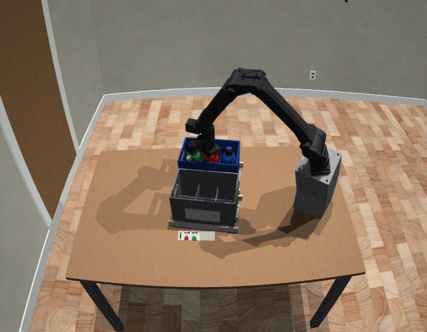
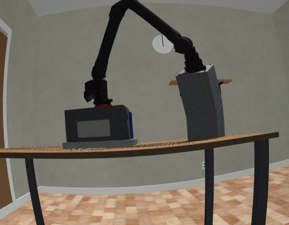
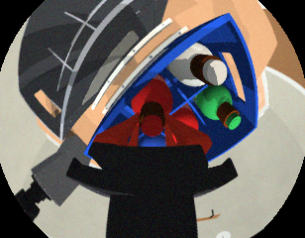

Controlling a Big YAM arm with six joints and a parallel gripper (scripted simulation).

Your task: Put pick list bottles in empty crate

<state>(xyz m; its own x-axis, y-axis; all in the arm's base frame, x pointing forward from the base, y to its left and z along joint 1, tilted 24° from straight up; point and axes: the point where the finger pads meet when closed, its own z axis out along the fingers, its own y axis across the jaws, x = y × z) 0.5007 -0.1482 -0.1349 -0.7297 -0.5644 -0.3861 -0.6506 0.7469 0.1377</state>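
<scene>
Right now the red-labelled bottle is 6 cm below my hand. Also, from my hand: blue-labelled bottle (9 cm behind, 8 cm to the right, 6 cm below); grey crate (19 cm to the left, 7 cm below); green-labelled bottle (9 cm to the right, 9 cm ahead, 6 cm below).
</scene>
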